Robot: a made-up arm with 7 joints. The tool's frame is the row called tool.
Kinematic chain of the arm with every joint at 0, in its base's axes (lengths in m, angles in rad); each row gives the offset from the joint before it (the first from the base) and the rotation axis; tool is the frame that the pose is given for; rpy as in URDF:
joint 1: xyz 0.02 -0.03 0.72 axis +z
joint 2: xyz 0 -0.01 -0.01 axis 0 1 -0.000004
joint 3: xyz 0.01 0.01 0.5 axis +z
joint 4: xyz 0.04 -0.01 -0.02 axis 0 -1 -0.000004
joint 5: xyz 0.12 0.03 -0.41 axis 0 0.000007 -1
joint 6: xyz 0.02 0 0.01 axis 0 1 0.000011
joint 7: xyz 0.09 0.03 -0.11 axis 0 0.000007 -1
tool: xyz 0.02 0 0 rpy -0.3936 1.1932 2.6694
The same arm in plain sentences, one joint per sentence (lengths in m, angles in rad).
The arm has seven revolute joints in a row. What follows holds with every joint at zero, and every direction is one of the base frame's.
Joint 1 sits 0.02 m along +x and 0.03 m along -y and 0.72 m along +z from the base frame's origin and turns about +z.
Joint 2 sits 0.01 m along -y and 0.01 m along -z from joint 1 and turns about +y.
Joint 3 sits 0.01 m along +x and 0.01 m along +y and 0.5 m along +z from joint 2 and turns about +z.
Joint 4 sits 0.04 m along +x and 0.01 m along -y and 0.02 m along -z from joint 3 and turns about -y.
Joint 5 sits 0.12 m along +x and 0.03 m along +y and 0.41 m along -z from joint 4 and turns about -z.
Joint 6 sits 0.02 m along +x and 0.01 m along +z from joint 5 and turns about +y.
Joint 7 sits 0.09 m along +x and 0.03 m along +y and 0.11 m along -z from joint 6 and turns about -z.
The tool frame, which is the frame that the pose is given for, sits 0.02 m along +x from joint 7; its axes are the base frame's turned by roll -0.3936, pitch 1.1932 and yaw 2.6694 rad (as in URDF: about the fixed x, then y, then z).

